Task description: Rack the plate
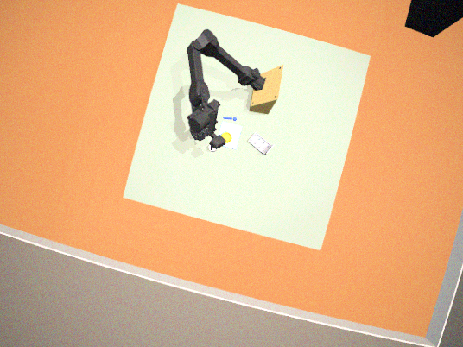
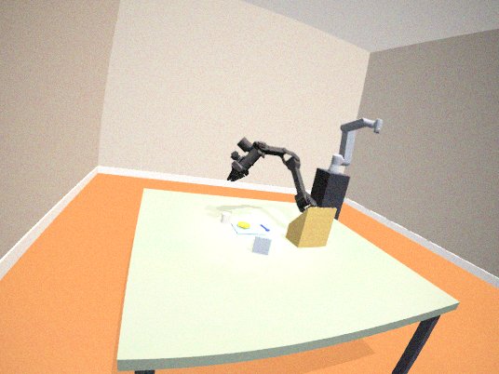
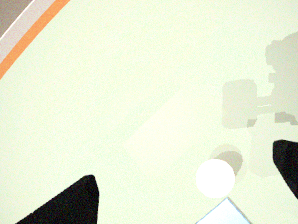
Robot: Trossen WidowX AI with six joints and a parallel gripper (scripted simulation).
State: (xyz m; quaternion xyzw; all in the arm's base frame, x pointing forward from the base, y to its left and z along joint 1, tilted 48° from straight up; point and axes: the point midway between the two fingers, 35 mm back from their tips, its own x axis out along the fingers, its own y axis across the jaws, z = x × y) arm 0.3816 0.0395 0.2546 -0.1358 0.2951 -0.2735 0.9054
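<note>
The yellow plate lies 210 mm below my gripper tip, 100 mm behind it and 60 mm to the left of it. Round my gripper tip: dish rack (270 mm to the left, 200 mm below, 130 mm behind).
</note>
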